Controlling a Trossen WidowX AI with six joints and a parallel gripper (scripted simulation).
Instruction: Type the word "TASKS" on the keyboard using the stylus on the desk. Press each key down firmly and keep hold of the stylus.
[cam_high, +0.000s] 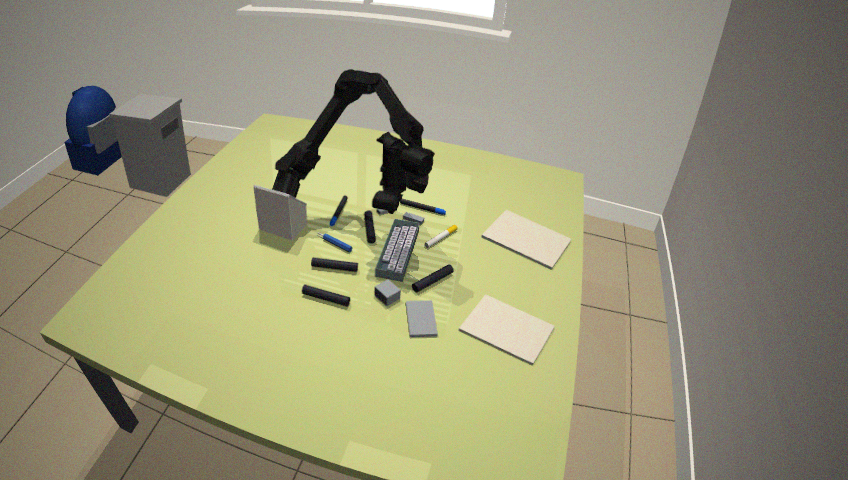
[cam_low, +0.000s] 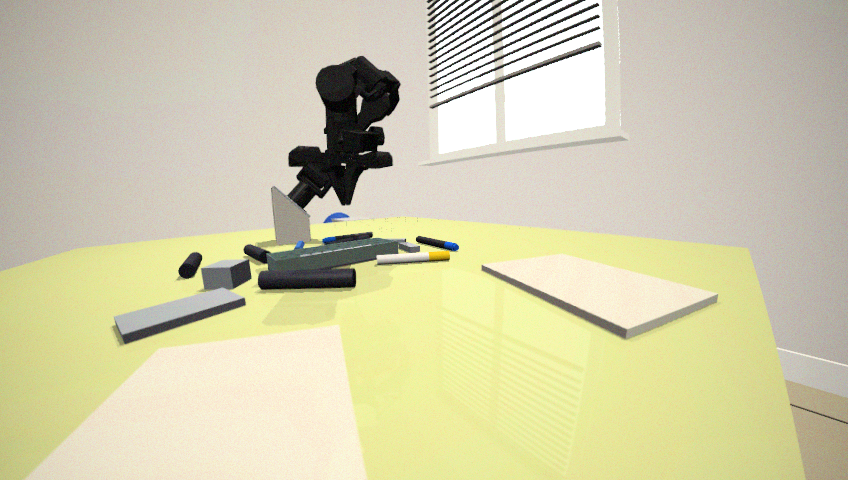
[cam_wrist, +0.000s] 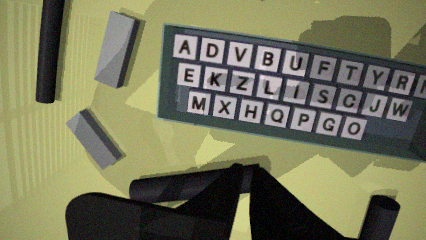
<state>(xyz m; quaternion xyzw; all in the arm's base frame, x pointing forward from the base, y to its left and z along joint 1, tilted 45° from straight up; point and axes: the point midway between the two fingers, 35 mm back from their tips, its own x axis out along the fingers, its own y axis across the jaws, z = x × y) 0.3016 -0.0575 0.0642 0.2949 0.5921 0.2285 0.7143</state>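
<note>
Now: gripper tip 170 mm past the blue stylus, 40 mm to the left of it and 90 mm above it. From my gripper tip the other things lie so: grey slab: 130 mm ahead, 270 mm to the right, 90 mm below; yellow marker: 140 mm ahead, 60 mm to the left, 90 mm below; grey cube: 40 mm ahead, 210 mm to the right, 80 mm below.
</note>
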